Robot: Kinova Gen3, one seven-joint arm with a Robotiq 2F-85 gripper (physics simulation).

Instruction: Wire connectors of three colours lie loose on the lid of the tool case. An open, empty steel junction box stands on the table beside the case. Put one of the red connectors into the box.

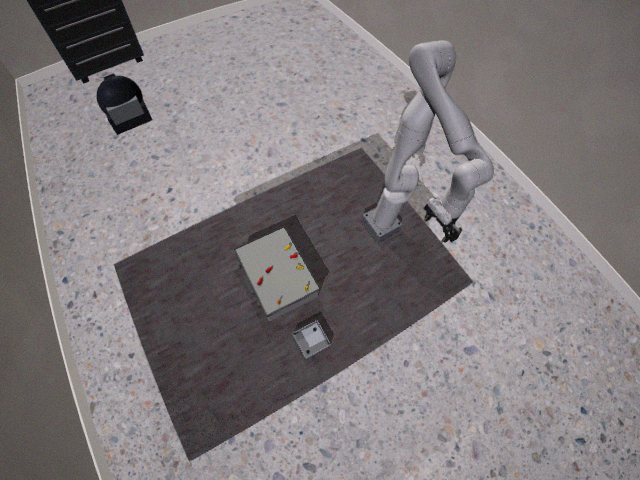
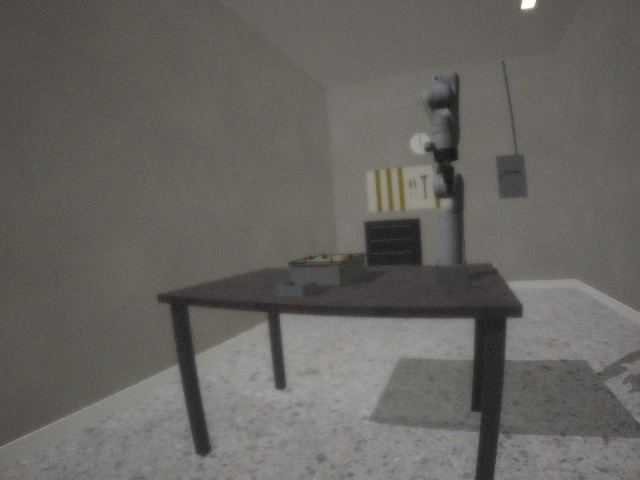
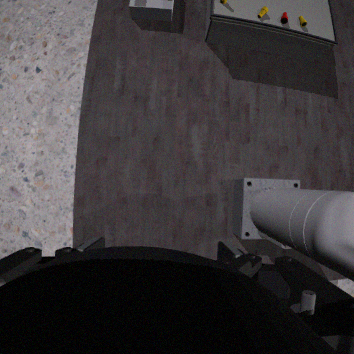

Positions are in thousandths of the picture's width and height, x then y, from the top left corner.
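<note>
There's a tool case (image 1: 448, 591) here, along with a steel junction box (image 1: 487, 707), and I can see my gripper (image 3: 453, 713) as well.
</note>
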